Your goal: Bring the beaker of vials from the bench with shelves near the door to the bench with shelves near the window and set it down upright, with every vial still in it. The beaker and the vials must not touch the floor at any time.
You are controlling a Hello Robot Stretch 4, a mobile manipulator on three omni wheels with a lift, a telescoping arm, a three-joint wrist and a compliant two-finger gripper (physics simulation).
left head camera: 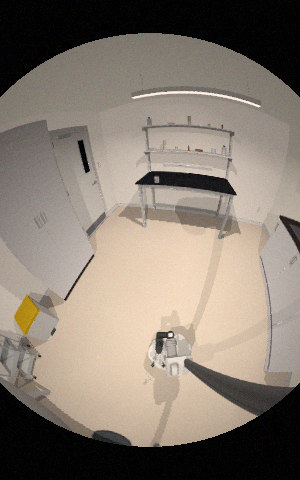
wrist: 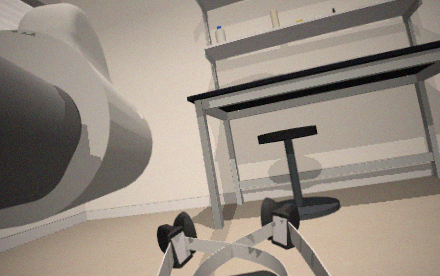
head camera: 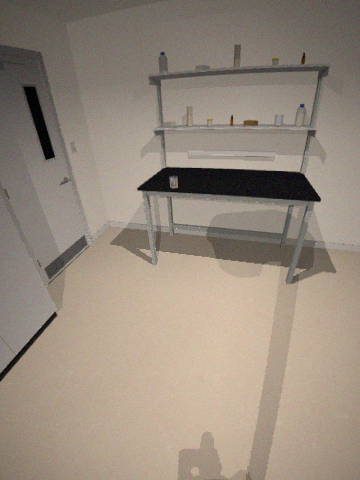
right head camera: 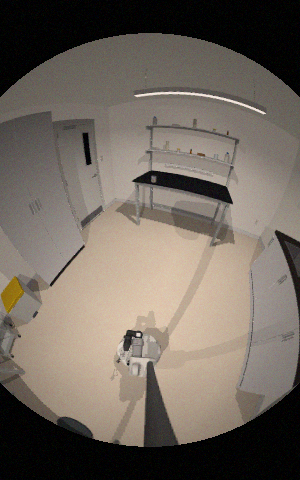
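A small clear beaker with a little colour inside stands upright at the left end of the black-topped bench near the door. Its separate vials are too small to tell. The other bench with shelves, with a stool under it, shows in the wrist view. My gripper is open and empty, its two dark fingertips well apart, above the floor and away from both benches. The beaker does not show in the wrist view.
A door is left of the beaker's bench. A tall cabinet is at the left, beyond it a yellow-topped bin. Low cabinets line the right. Bottles stand on the shelves.
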